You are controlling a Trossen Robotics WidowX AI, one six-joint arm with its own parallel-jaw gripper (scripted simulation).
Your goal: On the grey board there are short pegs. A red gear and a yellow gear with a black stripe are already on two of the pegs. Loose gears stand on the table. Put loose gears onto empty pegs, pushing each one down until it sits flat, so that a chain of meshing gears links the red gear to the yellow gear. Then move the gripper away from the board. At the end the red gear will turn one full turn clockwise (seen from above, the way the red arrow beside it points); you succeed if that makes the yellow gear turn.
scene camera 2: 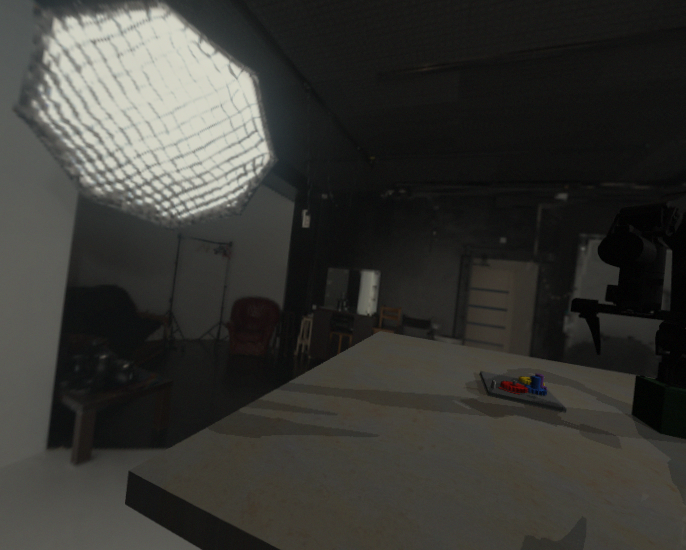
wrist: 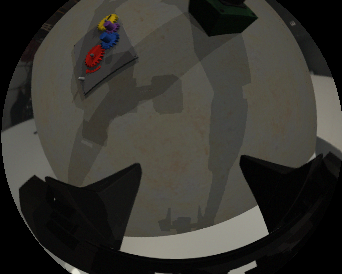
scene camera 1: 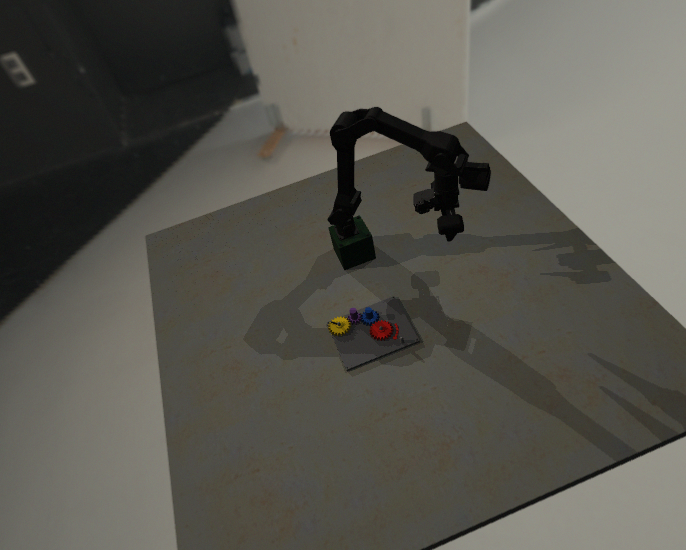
Labels:
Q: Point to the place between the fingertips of my gripper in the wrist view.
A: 192, 165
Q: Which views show my gripper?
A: Scene camera 2, the wrist view and scene camera 1: all of them.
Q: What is my gripper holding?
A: Nothing.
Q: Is my gripper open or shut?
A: Open.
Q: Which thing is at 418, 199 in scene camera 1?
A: My gripper.

